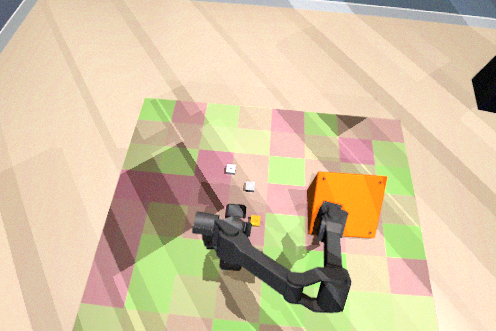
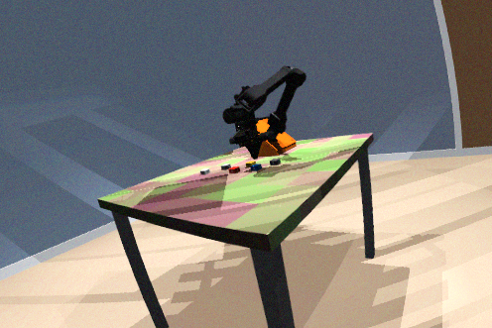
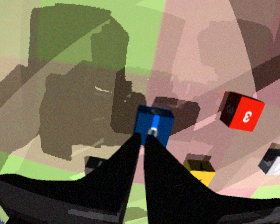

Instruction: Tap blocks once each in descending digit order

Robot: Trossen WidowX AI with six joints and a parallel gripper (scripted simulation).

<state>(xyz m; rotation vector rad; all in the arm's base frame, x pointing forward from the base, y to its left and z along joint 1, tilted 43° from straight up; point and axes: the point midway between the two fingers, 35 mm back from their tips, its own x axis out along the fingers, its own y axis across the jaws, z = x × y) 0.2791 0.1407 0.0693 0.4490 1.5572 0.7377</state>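
Now: the blue block 3 cm below my gripper tip, 1 cm to the right of it and 1 cm behind it. Also, from my gripper tip: black block (8 cm behind, 3 cm below, 2 cm to the left); yellow block (9 cm to the right, 5 cm behind, 3 cm below); red block (10 cm to the right, 4 cm ahead, 3 cm below).
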